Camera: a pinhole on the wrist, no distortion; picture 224 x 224 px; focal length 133.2 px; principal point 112.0 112.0 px. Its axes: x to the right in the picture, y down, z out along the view. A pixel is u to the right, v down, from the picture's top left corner.
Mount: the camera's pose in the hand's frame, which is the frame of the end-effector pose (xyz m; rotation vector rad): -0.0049 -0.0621 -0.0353 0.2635 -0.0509 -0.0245
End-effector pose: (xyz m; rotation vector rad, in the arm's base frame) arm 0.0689 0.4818 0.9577 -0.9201 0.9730 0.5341
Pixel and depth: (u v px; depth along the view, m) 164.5 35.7 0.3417
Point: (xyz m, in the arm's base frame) 0.4920 0.5124 1.0680
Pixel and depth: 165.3 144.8 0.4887
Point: 0.4287 0.8444 0.9632
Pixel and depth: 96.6 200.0 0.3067
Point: 0.1468 0.7762 1.0588
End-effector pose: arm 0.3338 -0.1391 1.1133 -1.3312 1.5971 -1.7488
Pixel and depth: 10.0 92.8 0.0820
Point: 0.4248 -0.0766 1.1687
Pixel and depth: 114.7 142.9 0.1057
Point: 0.4180 -0.1542 1.1627
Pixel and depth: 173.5 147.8 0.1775
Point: 0.4499 -0.2579 1.1796
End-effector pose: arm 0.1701 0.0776 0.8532 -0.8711 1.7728 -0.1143
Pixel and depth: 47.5 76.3 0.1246
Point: 0.3042 0.0552 0.9409
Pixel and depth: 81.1 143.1 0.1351
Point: 0.2955 0.0896 0.8784
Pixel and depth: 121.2 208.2 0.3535
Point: 0.4441 0.2649 0.6592
